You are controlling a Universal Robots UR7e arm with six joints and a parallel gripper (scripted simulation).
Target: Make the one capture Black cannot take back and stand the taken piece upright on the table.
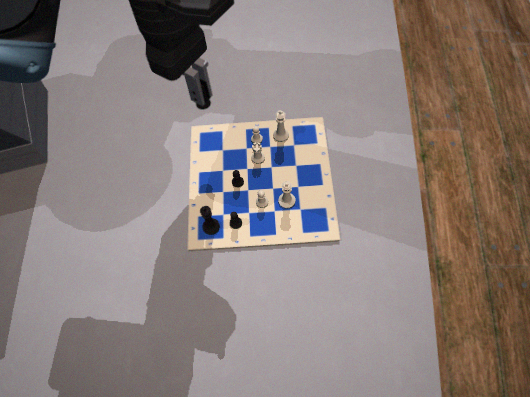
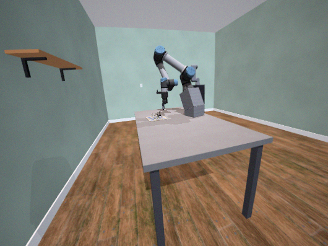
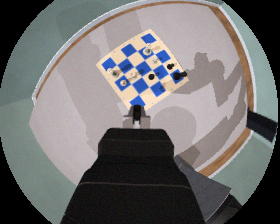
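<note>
My gripper is now 110 mm short of the white king and 100 mm above it. Round my hand: chessboard: 130 mm below, 80 mm to the right, 70 mm ahead; black queen: 150 mm to the right, 100 mm below, 10 mm behind; black knight: 10 mm below.
</note>
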